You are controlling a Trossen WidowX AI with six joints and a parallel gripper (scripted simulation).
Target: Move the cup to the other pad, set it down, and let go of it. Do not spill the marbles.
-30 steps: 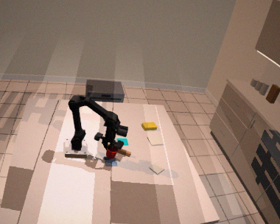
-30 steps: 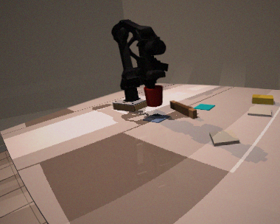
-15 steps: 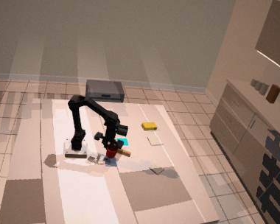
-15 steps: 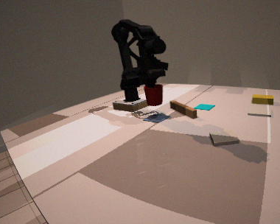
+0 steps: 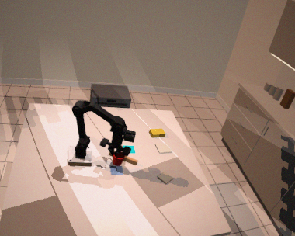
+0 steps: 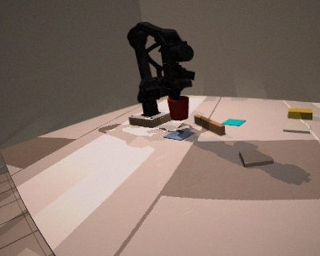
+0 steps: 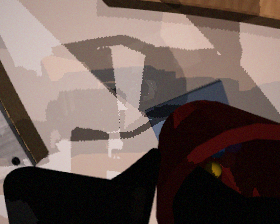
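Right now the cyan pad is 18 cm to the left of my gripper tip, 14 cm ahead of it and 10 cm below it. Round my gripper tip: red cup 3 cm ahead, 2 cm to the right; then wooden bar 9 cm below, 8 cm ahead, 7 cm to the left; then thin white tile 40 cm ahead, 20 cm to the left, 9 cm below.
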